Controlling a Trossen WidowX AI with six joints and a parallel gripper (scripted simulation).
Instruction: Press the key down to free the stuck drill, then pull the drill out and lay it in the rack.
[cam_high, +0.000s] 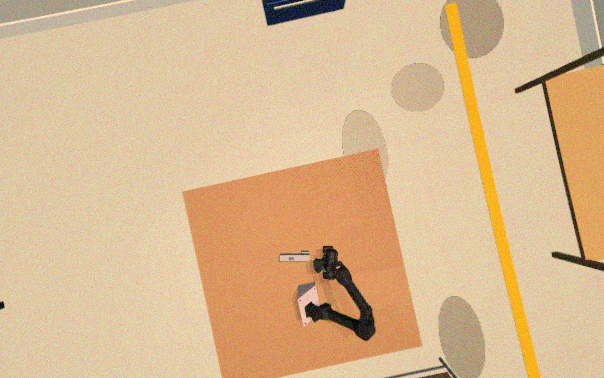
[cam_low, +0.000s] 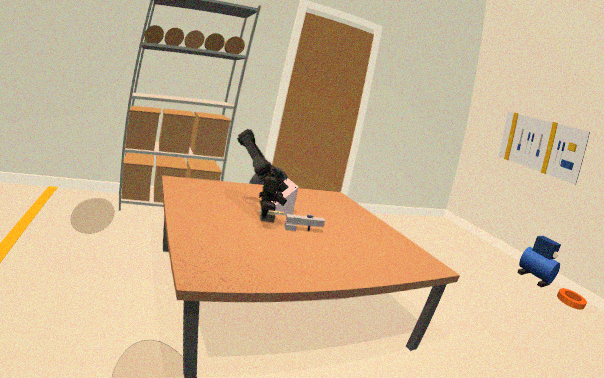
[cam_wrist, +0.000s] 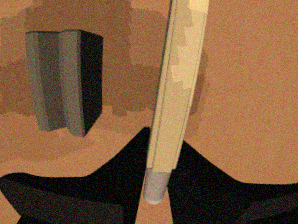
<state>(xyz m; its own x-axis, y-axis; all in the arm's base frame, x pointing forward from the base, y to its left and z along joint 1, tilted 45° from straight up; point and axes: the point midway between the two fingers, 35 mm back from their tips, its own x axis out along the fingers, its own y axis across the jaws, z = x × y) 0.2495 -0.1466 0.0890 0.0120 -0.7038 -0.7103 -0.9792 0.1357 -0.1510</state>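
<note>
The drill is 4 cm to the left of my gripper tip, 3 cm above it and 1 cm ahead of it. The rest, counted from my gripper tip: dark key knob: 21 cm to the left, 5 cm ahead, 2 cm above; then dark grey rack: 6 cm behind, 4 cm to the left, 2 cm below; then block: 19 cm to the left, 5 cm ahead, 1 cm above.
</note>
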